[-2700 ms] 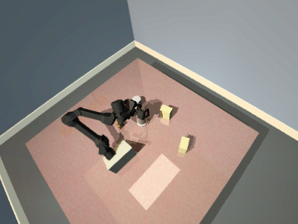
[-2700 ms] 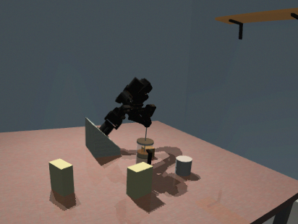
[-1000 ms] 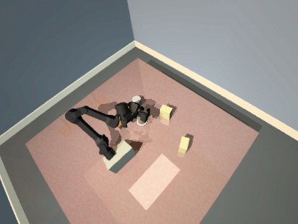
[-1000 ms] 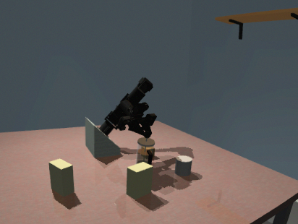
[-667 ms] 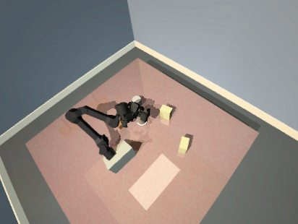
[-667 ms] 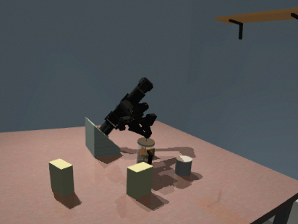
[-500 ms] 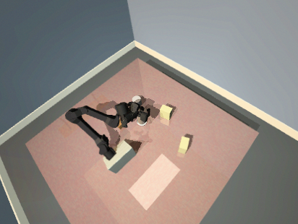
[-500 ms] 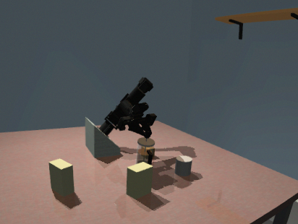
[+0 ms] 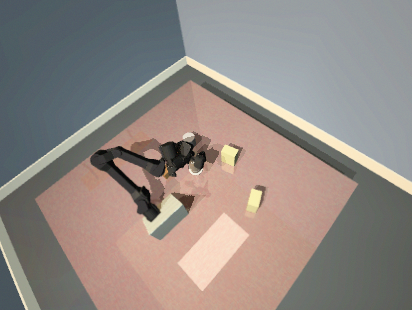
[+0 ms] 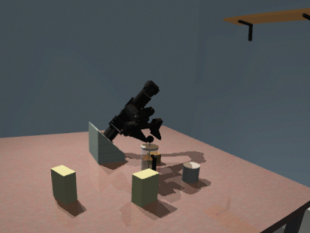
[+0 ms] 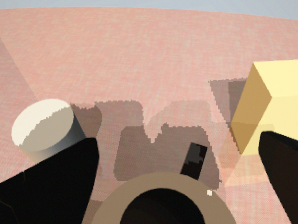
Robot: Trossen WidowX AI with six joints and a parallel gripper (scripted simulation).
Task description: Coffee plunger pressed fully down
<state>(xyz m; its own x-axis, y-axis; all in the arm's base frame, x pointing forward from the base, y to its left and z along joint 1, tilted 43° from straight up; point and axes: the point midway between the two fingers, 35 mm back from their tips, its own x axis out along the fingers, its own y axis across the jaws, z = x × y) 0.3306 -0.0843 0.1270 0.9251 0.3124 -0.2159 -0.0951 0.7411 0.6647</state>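
Right now my gripper tip is 20 mm past the coffee press and 90 mm above it.
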